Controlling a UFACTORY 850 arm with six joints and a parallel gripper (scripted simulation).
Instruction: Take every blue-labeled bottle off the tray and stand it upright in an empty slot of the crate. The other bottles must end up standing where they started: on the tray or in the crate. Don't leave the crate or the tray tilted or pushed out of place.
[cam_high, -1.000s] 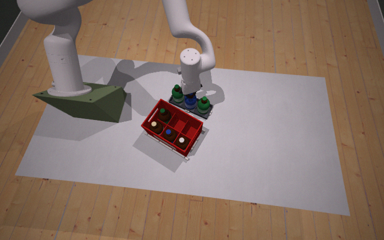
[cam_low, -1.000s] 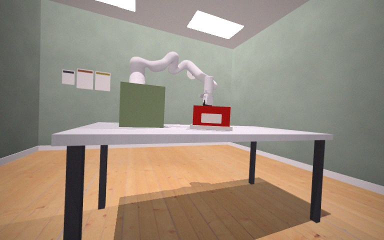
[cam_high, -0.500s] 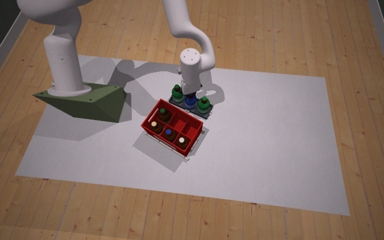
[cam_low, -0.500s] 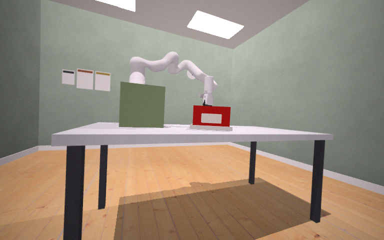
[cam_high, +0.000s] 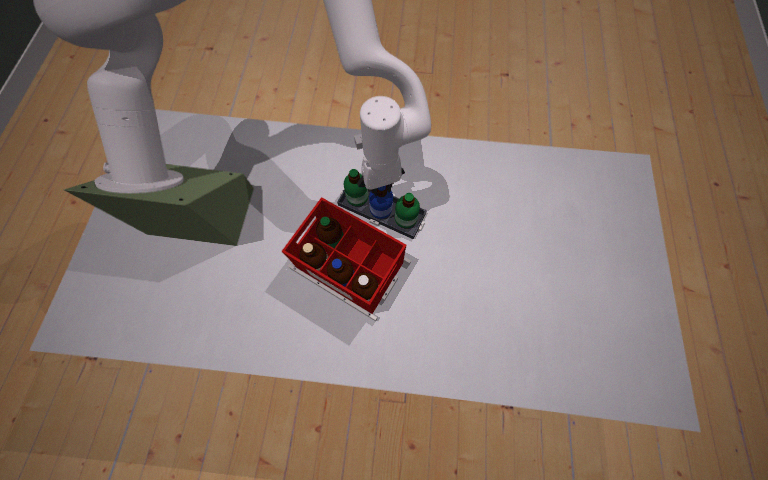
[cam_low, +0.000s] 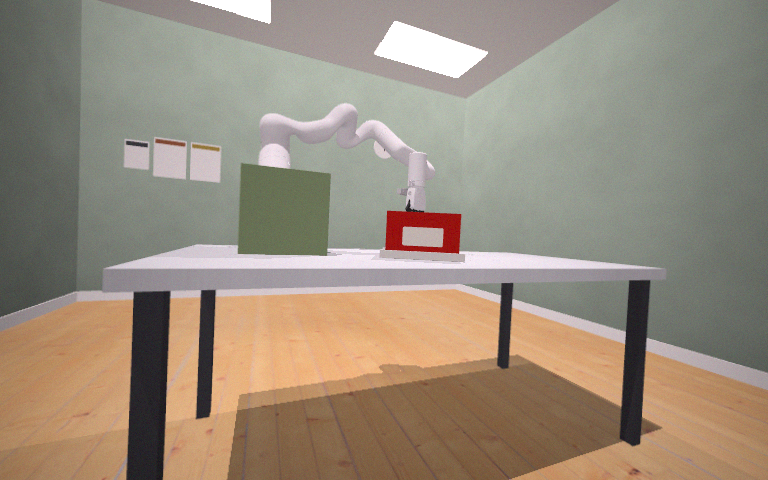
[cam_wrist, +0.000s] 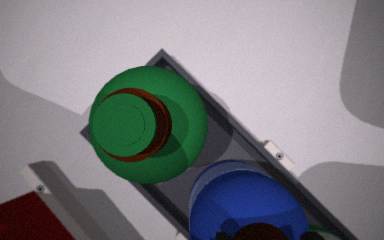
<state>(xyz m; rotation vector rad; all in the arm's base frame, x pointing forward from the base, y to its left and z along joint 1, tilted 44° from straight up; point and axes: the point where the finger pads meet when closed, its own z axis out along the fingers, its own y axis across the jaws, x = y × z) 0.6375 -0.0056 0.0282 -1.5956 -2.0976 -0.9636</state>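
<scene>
Now: hand 7 cm above the blue-labeled bottle. Round my hand: red crate: 19 cm to the right, 10 cm behind, 7 cm below; green bottle: 8 cm behind, 7 cm below, 4 cm to the left; dark tray: 14 cm below.
</scene>
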